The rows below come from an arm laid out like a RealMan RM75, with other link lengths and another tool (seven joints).
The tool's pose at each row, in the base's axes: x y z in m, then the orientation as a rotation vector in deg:
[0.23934, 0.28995, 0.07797, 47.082, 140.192, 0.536]
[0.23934, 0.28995, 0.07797, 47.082, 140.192, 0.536]
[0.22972, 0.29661, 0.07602, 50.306, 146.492, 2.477]
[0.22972, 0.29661, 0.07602, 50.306, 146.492, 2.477]
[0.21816, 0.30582, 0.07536, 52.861, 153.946, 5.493]
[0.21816, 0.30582, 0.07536, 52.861, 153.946, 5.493]
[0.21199, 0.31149, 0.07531, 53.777, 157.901, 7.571]
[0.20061, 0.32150, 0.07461, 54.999, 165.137, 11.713]
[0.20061, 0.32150, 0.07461, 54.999, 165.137, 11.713]
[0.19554, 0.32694, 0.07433, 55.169, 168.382, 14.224]
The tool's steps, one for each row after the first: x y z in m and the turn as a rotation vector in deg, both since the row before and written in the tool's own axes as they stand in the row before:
[0.00000, 0.00000, 0.00000, 0.000, 0.000, 0.000]
[0.01105, -0.00027, -0.00430, 1.171, 7.006, 1.138]
[0.00000, 0.00000, 0.00000, 0.000, 0.000, 0.000]
[0.01386, 0.00056, -0.00516, 0.721, 8.149, 0.561]
[0.00000, 0.00000, 0.00000, 0.000, 0.000, 0.000]
[0.00810, 0.00084, -0.00199, 0.059, 4.333, 0.054]
[0.01501, 0.00108, -0.00195, -0.024, 7.911, -0.145]
[0.00000, 0.00000, 0.00000, 0.000, 0.000, 0.000]
[0.00733, 0.00128, 0.00012, -0.374, 3.640, -0.261]

